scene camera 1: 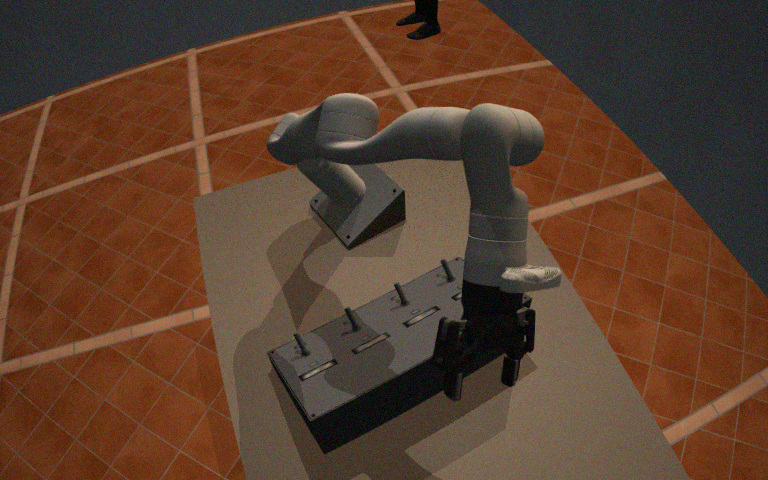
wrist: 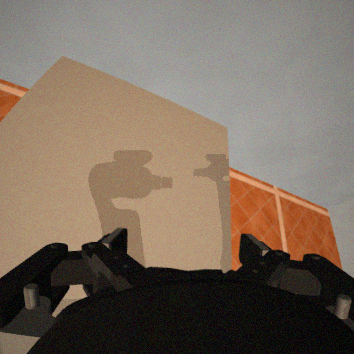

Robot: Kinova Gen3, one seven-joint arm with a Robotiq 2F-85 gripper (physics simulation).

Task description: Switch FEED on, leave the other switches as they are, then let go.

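Places are measured from the arm's base along level axes (x ahead, y down, z left), in metres.
Pixels of known places: gripper, between the fingertips: (scene camera 1: 481,391) (wrist: 183,243); arm's base, origin of its link: (scene camera 1: 350,192).
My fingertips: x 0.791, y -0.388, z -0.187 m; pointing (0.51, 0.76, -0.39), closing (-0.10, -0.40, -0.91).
Ahead of a thing's pixels: the offset from my fingertips to its top centre. Level surfaces: height alone.
A dark switch box (scene camera 1: 373,396) lies lengthwise across the table in the scene view. Several small upright levers stand in a row along its far side: a leftmost lever @(dy +0.320, dx -0.405, dz -0.125 m) (scene camera 1: 301,345), a second lever @(dy +0.320, dx -0.407, dz -0.005 m) (scene camera 1: 351,320), a third lever @(dy +0.320, dx -0.409, dz +0.115 m) (scene camera 1: 400,294) and a far-right lever @(dy +0.320, dx -0.412, dz +0.235 m) (scene camera 1: 447,270) near the arm. Pale label plates lie in front of them; their writing is too small to read, so I cannot tell which is FEED. My gripper (scene camera 1: 481,384) (wrist: 183,243) is open and empty, pointing down by the right part of the box's near side. It hides part of the box. No switch shows in the wrist view.
The tan table @(dy +0.450 m) (scene camera 1: 249,271) (wrist: 55,150) carries the box and the arm's wedge-shaped base (scene camera 1: 387,206) behind it. The arm's shadow falls over the box and the table. Orange tiled floor (scene camera 1: 113,271) (wrist: 255,215) surrounds the table. A person's legs (scene camera 1: 425,16) show at the far edge.
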